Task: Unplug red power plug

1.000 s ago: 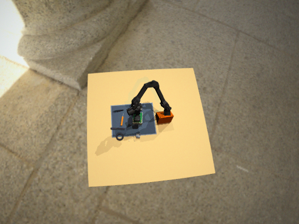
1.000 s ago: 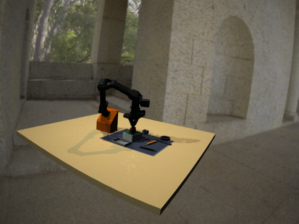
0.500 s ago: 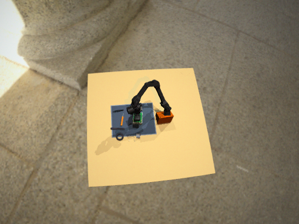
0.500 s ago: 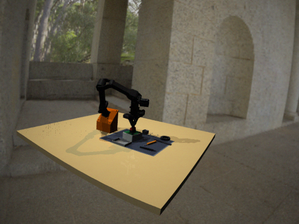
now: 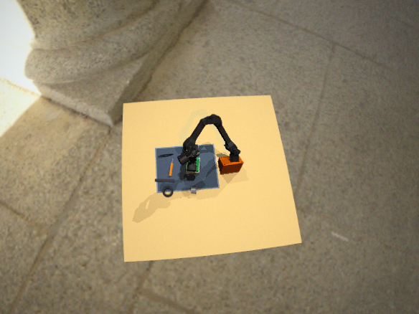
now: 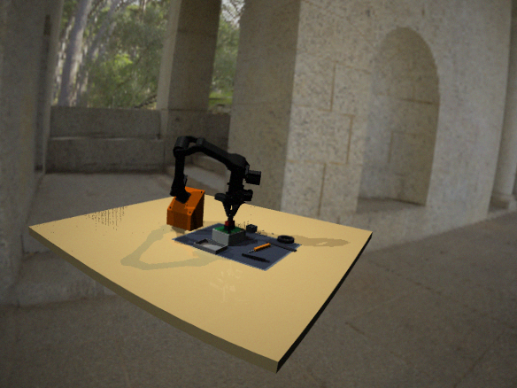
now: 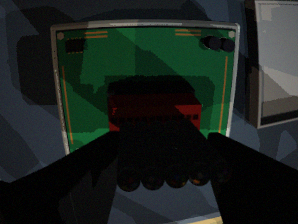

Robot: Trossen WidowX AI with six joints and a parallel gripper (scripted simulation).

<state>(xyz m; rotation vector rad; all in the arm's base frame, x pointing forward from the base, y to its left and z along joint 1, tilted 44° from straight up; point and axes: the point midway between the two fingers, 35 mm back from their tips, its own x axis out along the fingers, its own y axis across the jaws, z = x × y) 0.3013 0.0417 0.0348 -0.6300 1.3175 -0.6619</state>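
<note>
Now: the red power plug 20 mm below my gripper tip. Also, from my gripper tip: blue mat: 110 mm below, 50 mm ahead, 10 mm to the left; then black bar: 210 mm ahead, 110 mm to the left, 110 mm below.
</note>
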